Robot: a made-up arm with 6 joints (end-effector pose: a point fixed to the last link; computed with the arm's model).
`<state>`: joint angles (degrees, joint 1 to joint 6).
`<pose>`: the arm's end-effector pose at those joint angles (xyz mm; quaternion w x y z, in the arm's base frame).
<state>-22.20 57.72 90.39 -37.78 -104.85 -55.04</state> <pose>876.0 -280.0 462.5 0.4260 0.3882 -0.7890 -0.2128</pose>
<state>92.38 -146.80 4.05 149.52 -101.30 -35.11</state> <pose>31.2 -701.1 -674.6 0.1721 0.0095 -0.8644 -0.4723</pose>
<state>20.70 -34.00 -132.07 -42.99 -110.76 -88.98</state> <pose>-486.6 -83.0 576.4 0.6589 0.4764 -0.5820 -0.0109</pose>
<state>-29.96 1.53 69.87 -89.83 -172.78 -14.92</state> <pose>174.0 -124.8 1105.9 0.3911 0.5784 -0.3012 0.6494</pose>
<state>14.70 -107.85 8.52 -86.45 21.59 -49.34</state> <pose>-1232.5 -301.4 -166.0 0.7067 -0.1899 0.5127 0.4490</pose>
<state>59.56 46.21 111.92 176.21 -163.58 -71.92</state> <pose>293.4 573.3 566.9 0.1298 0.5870 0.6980 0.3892</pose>
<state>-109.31 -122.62 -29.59 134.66 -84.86 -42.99</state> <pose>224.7 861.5 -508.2 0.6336 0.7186 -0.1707 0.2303</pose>
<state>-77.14 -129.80 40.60 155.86 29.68 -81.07</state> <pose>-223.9 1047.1 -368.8 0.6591 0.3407 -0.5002 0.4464</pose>
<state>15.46 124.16 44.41 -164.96 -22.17 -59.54</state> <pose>648.8 223.8 -714.3 0.4731 0.1081 -0.1714 0.8574</pose>
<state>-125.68 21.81 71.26 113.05 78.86 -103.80</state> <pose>-326.4 -660.9 986.4 0.0967 0.3402 -0.6177 -0.7024</pose>
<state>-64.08 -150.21 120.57 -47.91 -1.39 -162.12</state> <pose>-265.3 572.6 -144.9 0.4290 0.8921 0.1414 -0.0083</pose>
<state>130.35 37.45 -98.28 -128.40 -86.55 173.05</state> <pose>-278.2 58.1 1085.6 0.2904 0.7138 0.4436 0.4575</pose>
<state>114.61 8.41 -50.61 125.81 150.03 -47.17</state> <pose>-71.9 -157.1 1180.7 0.0317 0.3648 -0.2449 0.8977</pose>
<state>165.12 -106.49 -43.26 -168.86 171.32 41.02</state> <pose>788.0 -288.8 -299.7 0.0623 0.8809 -0.4375 0.1694</pose>
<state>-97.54 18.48 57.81 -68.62 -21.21 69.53</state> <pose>-11.5 -700.8 1156.0 0.0749 -0.1845 0.6708 0.7144</pose>
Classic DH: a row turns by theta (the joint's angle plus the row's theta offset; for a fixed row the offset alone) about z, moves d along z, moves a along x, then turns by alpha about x. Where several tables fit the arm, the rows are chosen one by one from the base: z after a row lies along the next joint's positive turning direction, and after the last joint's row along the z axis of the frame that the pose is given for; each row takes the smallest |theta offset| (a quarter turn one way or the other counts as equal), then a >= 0, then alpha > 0; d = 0 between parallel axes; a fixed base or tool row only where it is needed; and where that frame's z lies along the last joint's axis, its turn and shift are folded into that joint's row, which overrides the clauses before.
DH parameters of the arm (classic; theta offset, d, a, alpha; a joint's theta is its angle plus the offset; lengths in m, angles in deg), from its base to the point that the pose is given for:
base (fixed): 45 0 -0.0283 0
joint 1: -45 0.19 0.01 -90
joint 2: 88.62 0 -0.8302 0
joint 3: -88.62 0.03 0 90
joint 4: 0 0.35 -0.01 -90
joint 5: 0 -0.02 -0.03 90
joint 6: 84.55 0.1678 -0.0019 -157.37
tool (fixed): 148.51 0.0517 0 0

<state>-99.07 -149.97 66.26 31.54 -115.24 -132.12</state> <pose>54.9 656.9 -599.3 0.7132 -0.4546 0.1513 -0.5117</pose>
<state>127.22 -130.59 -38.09 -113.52 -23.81 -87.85</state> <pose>333.8 -666.7 -797.2 0.2051 -0.2476 -0.0993 -0.9417</pose>
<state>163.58 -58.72 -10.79 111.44 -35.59 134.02</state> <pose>1044.8 -288.0 819.1 0.3066 0.7669 0.1141 -0.5521</pose>
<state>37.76 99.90 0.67 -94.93 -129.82 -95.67</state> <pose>761.7 729.6 13.8 0.2082 -0.6905 0.4896 -0.4902</pose>
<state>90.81 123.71 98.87 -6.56 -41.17 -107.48</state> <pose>-68.4 482.0 -638.7 0.7163 -0.0355 -0.1531 0.6799</pose>
